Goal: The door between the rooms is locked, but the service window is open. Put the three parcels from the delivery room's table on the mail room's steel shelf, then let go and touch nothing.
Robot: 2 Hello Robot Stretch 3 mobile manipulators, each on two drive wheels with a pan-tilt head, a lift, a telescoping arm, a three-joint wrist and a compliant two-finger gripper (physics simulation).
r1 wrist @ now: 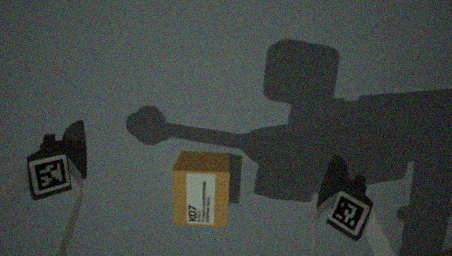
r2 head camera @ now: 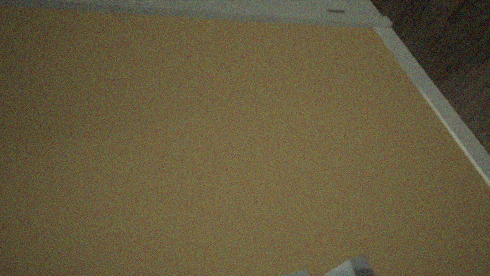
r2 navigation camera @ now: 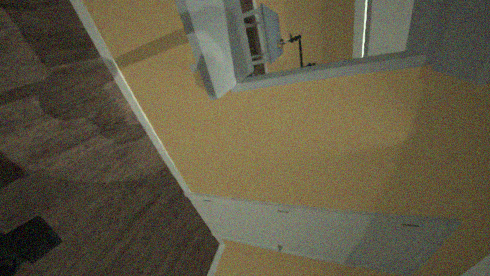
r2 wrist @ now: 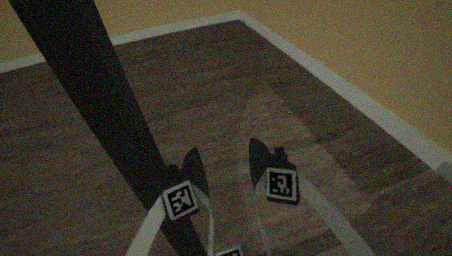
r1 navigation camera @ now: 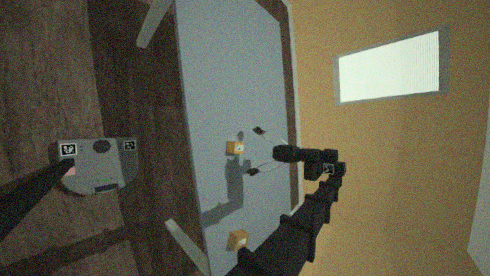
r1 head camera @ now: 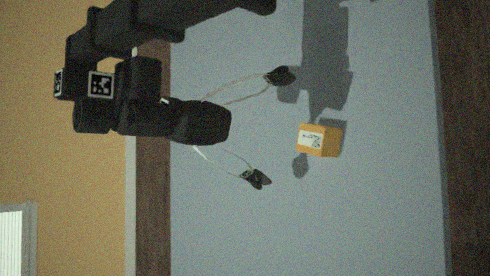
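The parcel labelled K07 (r1 head camera: 332, 141) (r1 navigation camera: 234, 147) (r1 wrist: 201, 200) lies on the blue-grey table (r1 head camera: 225, 230) (r1 navigation camera: 235, 65) (r1 wrist: 100, 65). A second orange parcel (r1 navigation camera: 238, 240) lies farther along the table, beside r1's arm in the navigation view. A third parcel cannot be made out. The r1 gripper (r1 head camera: 271, 127) (r1 navigation camera: 255, 151) (r1 wrist: 204, 166) is open and empty above the table, its fingers pointing down. In the r1 wrist view K07 shows between its fingers, lower down and untouched. The r2 gripper (r2 wrist: 226, 167) is open and empty above the wooden floor. The steel shelf cannot be made out.
The r1 base (r1 navigation camera: 95, 165) stands beside the table, near pale table legs. A yellow wall with a bright window (r1 navigation camera: 390, 65) runs behind the table. The r2 navigation view shows the service window's grey ledge (r2 navigation camera: 215, 55), the distant table (r2 navigation camera: 271, 35) and a pale door (r2 navigation camera: 320, 235).
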